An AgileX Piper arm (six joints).
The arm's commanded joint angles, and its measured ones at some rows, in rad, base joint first. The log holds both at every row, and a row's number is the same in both.
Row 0, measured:
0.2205, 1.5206, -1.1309, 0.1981, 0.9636, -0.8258
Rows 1 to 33, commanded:
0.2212, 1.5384, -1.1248, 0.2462, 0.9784, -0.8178
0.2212, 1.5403, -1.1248, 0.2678, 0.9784, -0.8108
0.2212, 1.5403, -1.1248, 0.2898, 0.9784, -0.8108
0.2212, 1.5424, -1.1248, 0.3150, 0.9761, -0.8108
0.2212, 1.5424, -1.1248, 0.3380, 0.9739, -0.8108
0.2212, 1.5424, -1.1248, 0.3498, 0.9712, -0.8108
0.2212, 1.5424, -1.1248, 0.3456, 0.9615, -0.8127
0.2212, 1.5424, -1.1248, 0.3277, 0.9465, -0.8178
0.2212, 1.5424, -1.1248, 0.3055, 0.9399, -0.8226
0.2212, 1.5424, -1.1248, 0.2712, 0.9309, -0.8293
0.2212, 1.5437, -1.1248, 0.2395, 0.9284, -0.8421
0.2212, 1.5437, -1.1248, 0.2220, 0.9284, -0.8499
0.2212, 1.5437, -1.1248, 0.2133, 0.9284, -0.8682
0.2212, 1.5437, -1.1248, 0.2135, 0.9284, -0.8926
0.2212, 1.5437, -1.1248, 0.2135, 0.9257, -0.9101
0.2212, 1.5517, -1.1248, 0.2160, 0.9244, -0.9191
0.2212, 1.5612, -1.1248, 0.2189, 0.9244, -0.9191
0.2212, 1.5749, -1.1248, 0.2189, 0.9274, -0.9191
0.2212, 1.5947, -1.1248, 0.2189, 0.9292, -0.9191
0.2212, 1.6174, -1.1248, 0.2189, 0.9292, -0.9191
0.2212, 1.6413, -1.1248, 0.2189, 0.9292, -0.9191
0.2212, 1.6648, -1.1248, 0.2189, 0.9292, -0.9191
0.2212, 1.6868, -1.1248, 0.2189, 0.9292, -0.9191
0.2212, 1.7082, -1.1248, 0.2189, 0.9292, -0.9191
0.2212, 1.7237, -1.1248, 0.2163, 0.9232, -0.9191
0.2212, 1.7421, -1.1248, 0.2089, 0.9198, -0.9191
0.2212, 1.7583, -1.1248, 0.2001, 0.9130, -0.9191
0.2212, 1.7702, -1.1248, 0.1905, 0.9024, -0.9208
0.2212, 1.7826, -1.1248, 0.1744, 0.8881, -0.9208
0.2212, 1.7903, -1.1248, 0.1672, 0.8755, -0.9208
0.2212, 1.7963, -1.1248, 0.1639, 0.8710, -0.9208
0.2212, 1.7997, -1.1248, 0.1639, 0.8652, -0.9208
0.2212, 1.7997, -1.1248, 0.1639, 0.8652, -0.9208
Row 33, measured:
0.2205, 1.7850, -1.1260, 0.1819, 0.8887, -0.9171
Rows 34 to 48, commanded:
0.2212, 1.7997, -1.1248, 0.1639, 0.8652, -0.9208
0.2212, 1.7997, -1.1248, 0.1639, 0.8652, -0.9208
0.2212, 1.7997, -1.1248, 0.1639, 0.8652, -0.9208
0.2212, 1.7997, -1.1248, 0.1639, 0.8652, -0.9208
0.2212, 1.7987, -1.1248, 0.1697, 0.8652, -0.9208
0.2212, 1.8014, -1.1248, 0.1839, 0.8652, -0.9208
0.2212, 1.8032, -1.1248, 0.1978, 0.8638, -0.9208
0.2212, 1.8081, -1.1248, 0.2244, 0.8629, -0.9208
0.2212, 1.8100, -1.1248, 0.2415, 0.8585, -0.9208
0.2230, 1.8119, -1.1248, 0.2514, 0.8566, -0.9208
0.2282, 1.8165, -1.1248, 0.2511, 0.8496, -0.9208
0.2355, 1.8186, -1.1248, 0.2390, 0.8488, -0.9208
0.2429, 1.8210, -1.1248, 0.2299, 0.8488, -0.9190
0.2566, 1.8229, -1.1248, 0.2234, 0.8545, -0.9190
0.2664, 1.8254, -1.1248, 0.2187, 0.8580, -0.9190
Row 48, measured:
0.2305, 1.8174, -1.1260, 0.2244, 0.8537, -0.9171
